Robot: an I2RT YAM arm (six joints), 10 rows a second.
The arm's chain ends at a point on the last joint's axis. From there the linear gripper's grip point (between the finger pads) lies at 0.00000 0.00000 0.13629 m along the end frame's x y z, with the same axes.
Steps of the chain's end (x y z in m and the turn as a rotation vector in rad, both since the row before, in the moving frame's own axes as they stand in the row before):
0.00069, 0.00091, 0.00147, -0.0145, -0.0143, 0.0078
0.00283, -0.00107, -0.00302, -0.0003, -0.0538, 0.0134
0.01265, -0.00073, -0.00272, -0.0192, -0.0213, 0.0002
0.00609, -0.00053, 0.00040, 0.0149, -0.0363, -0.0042
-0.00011, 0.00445, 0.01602, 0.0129, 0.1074, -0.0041
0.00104, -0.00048, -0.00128, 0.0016, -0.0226, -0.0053
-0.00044, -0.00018, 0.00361, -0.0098, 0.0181, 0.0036
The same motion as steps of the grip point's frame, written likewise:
-0.00127, 0.00288, 0.00144, -0.0145, -0.0143, 0.0078
-0.00450, -0.00108, -0.00322, -0.0003, -0.0538, 0.0134
0.00975, 0.00189, -0.00278, -0.0192, -0.0213, 0.0002
0.00114, -0.00255, 0.00030, 0.0149, -0.0363, -0.0042
0.01450, 0.00267, 0.01522, 0.0129, 0.1074, -0.0041
-0.00204, -0.00069, -0.00131, 0.0016, -0.0226, -0.0053
0.00202, 0.00116, 0.00358, -0.0098, 0.0181, 0.0036

